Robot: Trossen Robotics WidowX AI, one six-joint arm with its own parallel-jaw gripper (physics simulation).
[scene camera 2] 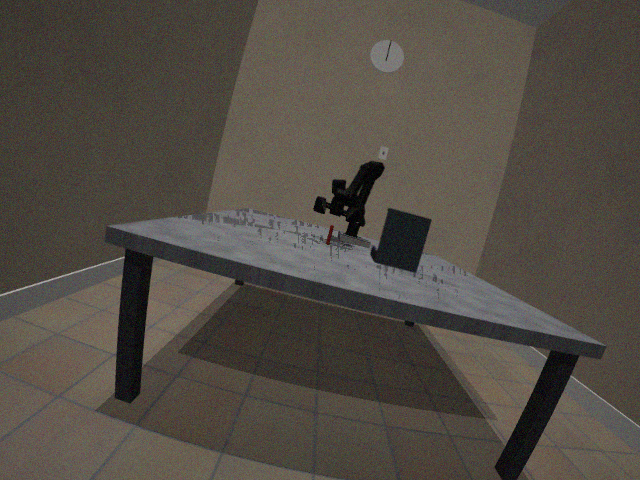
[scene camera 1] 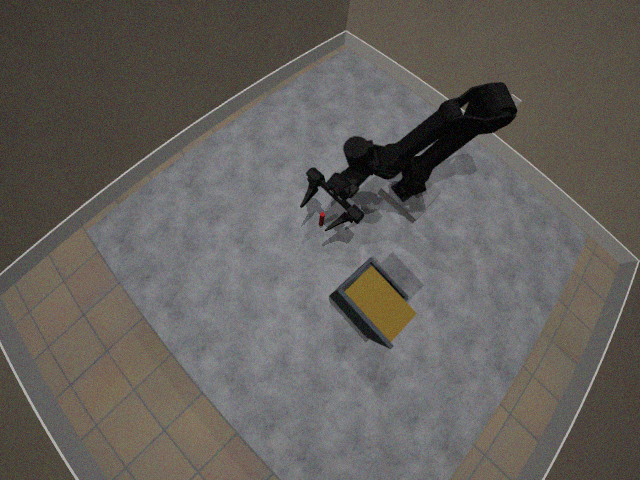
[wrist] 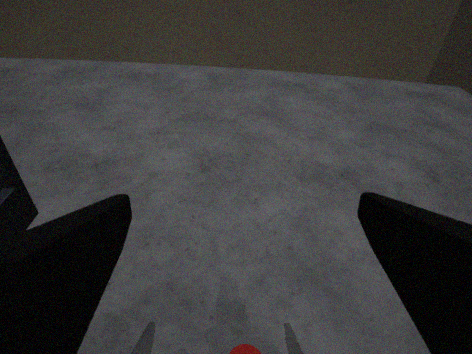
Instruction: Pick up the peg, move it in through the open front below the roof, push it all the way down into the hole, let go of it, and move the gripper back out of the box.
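Frame: origin at the arm's base, x ahead, y right, z down, level; millimetres.
Seen in the pictures: gripper, fingertip midpoint: (scene camera 2: 335,216) (scene camera 1: 312,219) (wrist: 246,204); arm's base, link origin: (scene camera 2: 351,235) (scene camera 1: 403,190).
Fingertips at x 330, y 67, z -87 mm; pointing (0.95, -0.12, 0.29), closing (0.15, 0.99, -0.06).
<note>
Offsets run from my fingertips to a thing's top centre. "spot": to the spot under its first point. Level surfaces: height alone.
The red peg {dx -42, dy +8, dz +40 mm} (scene camera 1: 321,219) (scene camera 2: 329,235) stands upright on the table. In the wrist view, the round top of the peg (wrist: 245,349) shows at the bottom edge, midway between the fingers. My gripper (scene camera 1: 314,218) (scene camera 2: 337,209) (wrist: 246,204) is open and empty. Its fingertips stand apart, and in scene camera 2 it is higher than the peg. The box {dx -15, dy -259, dz -82 mm} (scene camera 2: 404,240) stands apart from the peg and gripper, towards the lower right in scene camera 1, where its yellow roof {spot: dx +21, dy -260, dz -82 mm} (scene camera 1: 379,303) shows. The hole and the inside of the box are hidden.
The arm reaches over the grey table {dz +120 mm} (scene camera 1: 232,289) (scene camera 2: 248,258) (wrist: 225,125) from the upper right in scene camera 1. A dark wall of the box (scene camera 1: 359,320) shows beside the roof. A dark angular shape {spot: dx +59, dy -185, dz +94 mm} (wrist: 15,205) at the left edge of the wrist view may be the box.
</note>
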